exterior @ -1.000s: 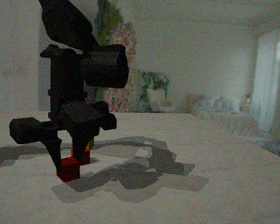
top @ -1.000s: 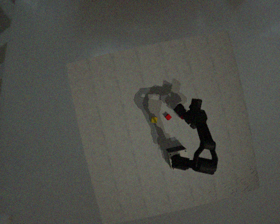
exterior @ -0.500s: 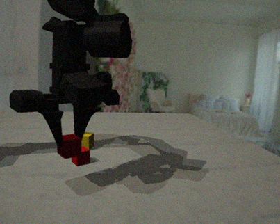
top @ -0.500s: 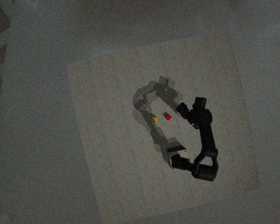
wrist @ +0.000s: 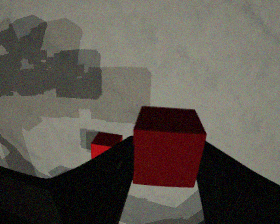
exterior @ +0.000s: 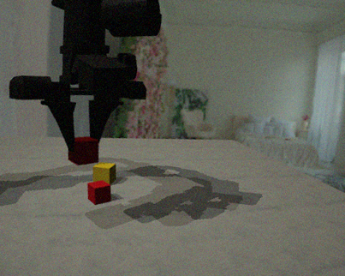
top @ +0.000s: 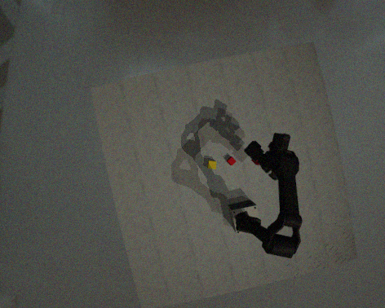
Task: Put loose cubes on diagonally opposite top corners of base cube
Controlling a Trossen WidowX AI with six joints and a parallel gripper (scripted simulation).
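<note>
Now: gripper tip 200 mm to the right of the yellow cube, 100 mm above it and 50 mm short of it. From my gripper tip the other things lie so: red cube (110 mm below, 100 mm to the left, 30 mm ahead).
</note>
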